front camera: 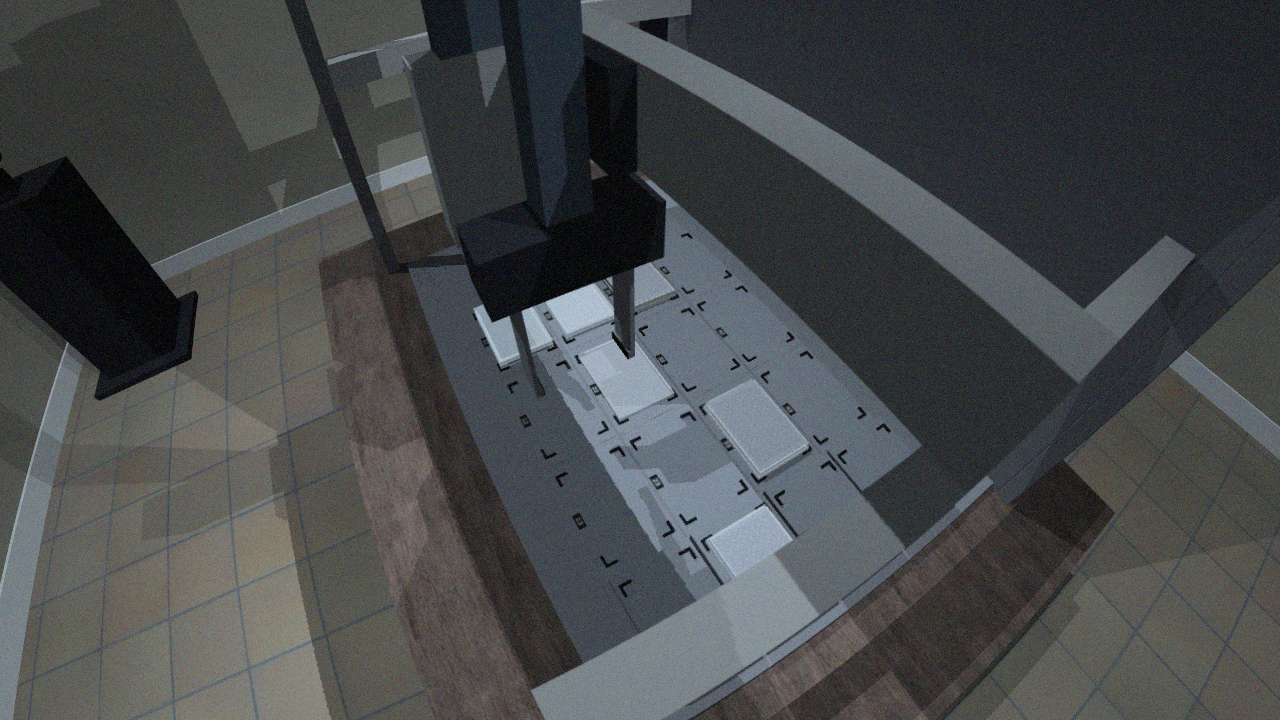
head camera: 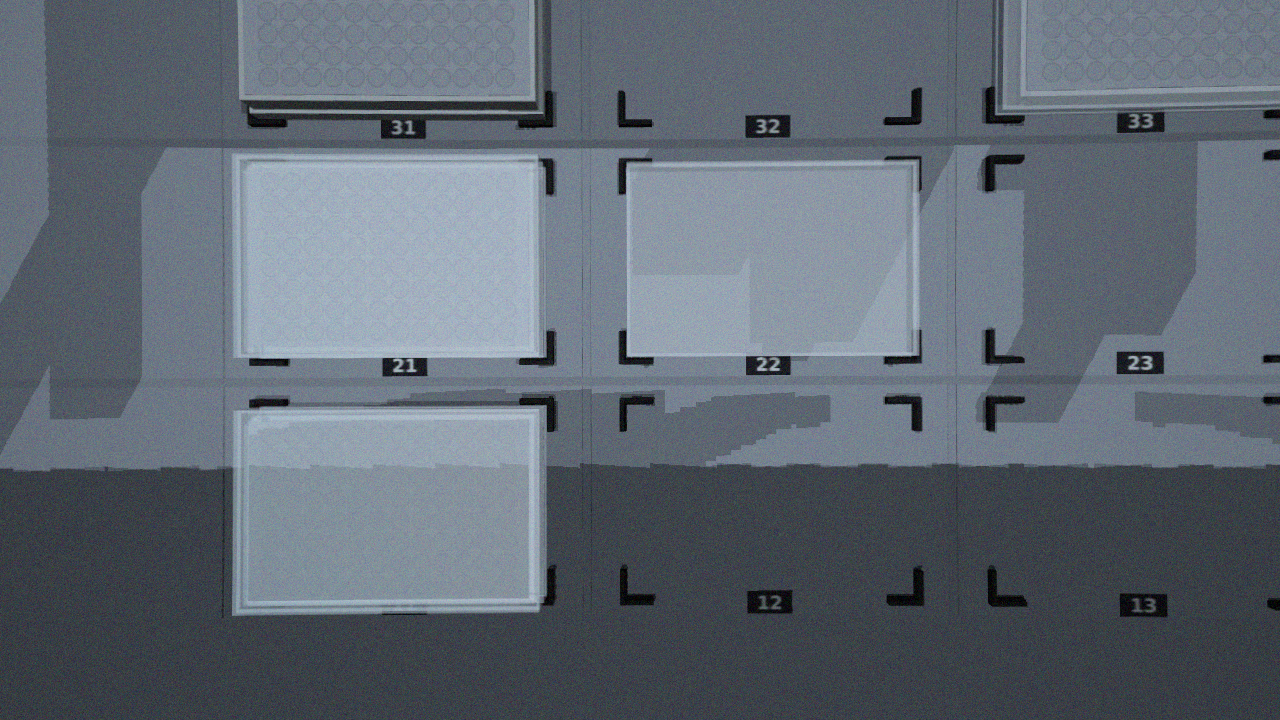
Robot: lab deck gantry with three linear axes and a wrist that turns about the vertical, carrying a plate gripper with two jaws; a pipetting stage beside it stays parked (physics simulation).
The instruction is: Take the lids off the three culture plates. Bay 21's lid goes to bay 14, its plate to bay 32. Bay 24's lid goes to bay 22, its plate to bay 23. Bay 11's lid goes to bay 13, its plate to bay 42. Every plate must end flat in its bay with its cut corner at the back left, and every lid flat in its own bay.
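Frame: origin at the robot's base, x ahead, y left, z up, level; millimetres.
Where they show: gripper, between the fingertips: (front camera: 579, 365); robot's base, origin of its link: (front camera: 475, 315) (head camera: 260, 598).
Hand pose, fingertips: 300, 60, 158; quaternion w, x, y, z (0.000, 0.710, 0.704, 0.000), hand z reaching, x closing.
Each offset is from my fingertips to the top centre of the thing, as dx, dy, dz.
My gripper (front camera: 582, 374) is open and empty, its two jaws hanging above the deck near bays 12 and 22; it does not show in the head view. A clear lid @[-72, +90, -151] (front camera: 637, 386) (head camera: 769, 259) lies flat in bay 22. The bay 21 plate @[-236, +90, -142] (front camera: 574, 313) (head camera: 389, 255) and the bay 11 plate @[-236, -17, -142] (front camera: 510, 338) (head camera: 389, 510) sit in their bays, with double pale outlines like lids on them. The bay 24 plate @[+256, +90, -130] (front camera: 750, 540) is partly hidden by the front rail. Cut corners are too faint to tell.
Another plate @[-236, +197, -144] (front camera: 651, 288) (head camera: 389, 44) stands in bay 31, and one @[+92, +197, -144] (front camera: 756, 425) (head camera: 1154, 49) in bay 33. A pale rail (front camera: 698, 644) crosses the near side of the deck. A dark block (front camera: 613, 116) hangs behind the gripper's column.
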